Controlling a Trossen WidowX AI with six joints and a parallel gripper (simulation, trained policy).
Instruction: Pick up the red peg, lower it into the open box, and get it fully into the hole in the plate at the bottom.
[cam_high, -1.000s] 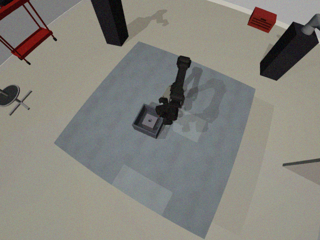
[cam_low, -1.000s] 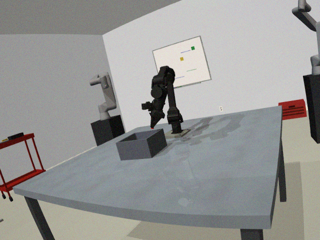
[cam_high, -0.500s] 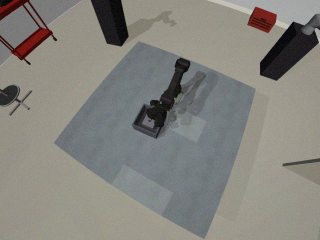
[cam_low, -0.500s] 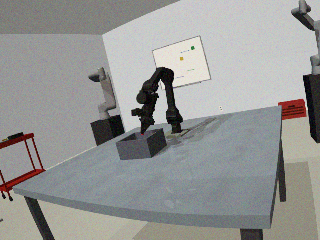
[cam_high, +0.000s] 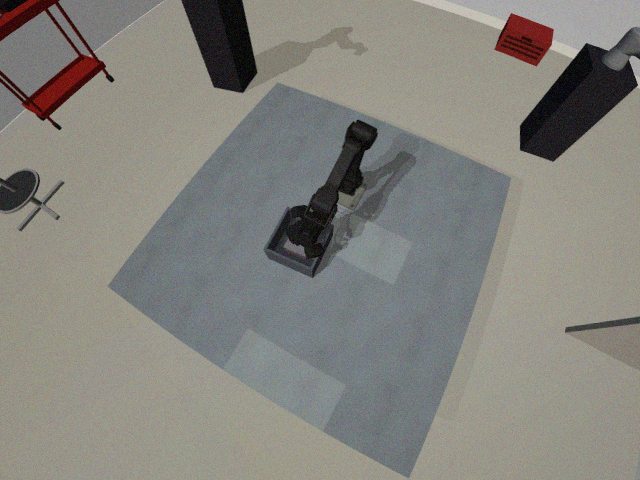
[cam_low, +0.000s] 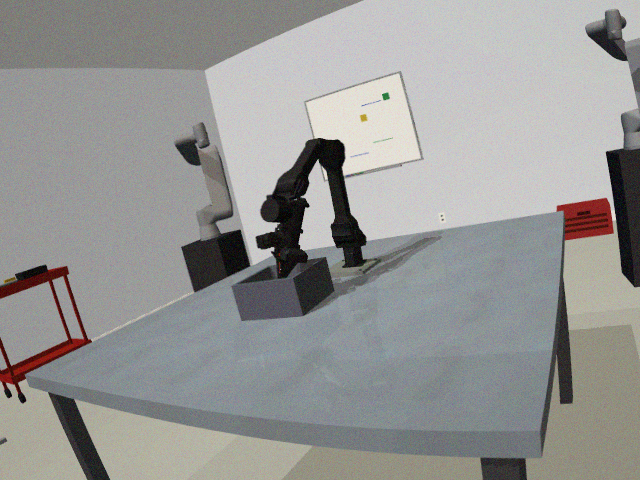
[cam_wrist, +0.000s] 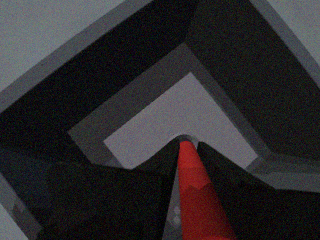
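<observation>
Now: gripper tip 3 cm above the light grey plate. From my gripper tip the other things lie so: red peg: 3 cm above, 1 cm to the left; then dark grey box: 4 cm below.
</observation>
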